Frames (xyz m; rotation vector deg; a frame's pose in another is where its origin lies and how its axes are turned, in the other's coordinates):
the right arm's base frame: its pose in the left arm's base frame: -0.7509 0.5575 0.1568 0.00 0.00 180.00
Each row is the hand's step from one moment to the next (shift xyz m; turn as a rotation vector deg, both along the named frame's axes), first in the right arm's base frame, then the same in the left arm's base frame.
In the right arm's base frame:
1: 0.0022 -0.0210 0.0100 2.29 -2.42 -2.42
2: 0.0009 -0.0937 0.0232 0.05 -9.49 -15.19
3: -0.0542 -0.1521 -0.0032 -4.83 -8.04 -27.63
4: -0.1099 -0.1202 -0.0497 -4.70 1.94 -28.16
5: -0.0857 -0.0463 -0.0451 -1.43 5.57 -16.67
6: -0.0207 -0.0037 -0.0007 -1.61 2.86 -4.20
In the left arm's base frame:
1: -0.0022 0.0210 0.0100 -2.29 2.42 -2.42
2: -0.0009 0.0937 0.0232 -0.05 9.49 -15.19
3: 0.0542 0.1521 -0.0032 4.83 8.04 -27.63
4: 0.1099 0.1202 -0.0497 4.70 -1.94 -28.16
5: 0.0857 0.0463 -0.0451 1.43 -5.57 -16.67
6: 0.0207 0.0037 -0.0007 1.61 -2.86 -4.20

